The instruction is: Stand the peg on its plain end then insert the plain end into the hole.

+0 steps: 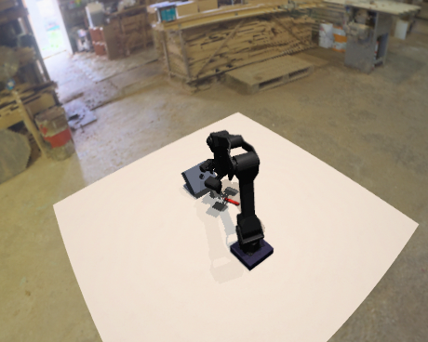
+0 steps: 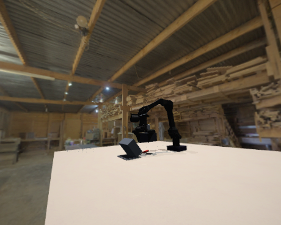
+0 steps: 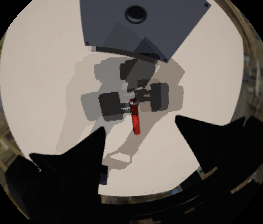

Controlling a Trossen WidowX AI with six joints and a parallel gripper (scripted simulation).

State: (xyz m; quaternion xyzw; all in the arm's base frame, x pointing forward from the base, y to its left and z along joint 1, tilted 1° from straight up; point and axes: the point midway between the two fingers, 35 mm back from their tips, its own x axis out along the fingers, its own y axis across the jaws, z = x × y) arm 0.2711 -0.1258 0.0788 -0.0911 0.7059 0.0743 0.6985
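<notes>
Right now my gripper tip is 1 cm past the peg and 7 cm above it. From my gripper tip the other things lie so: sloped panel: 15 cm ahead, 2 cm to the left, 2 cm below.
</notes>
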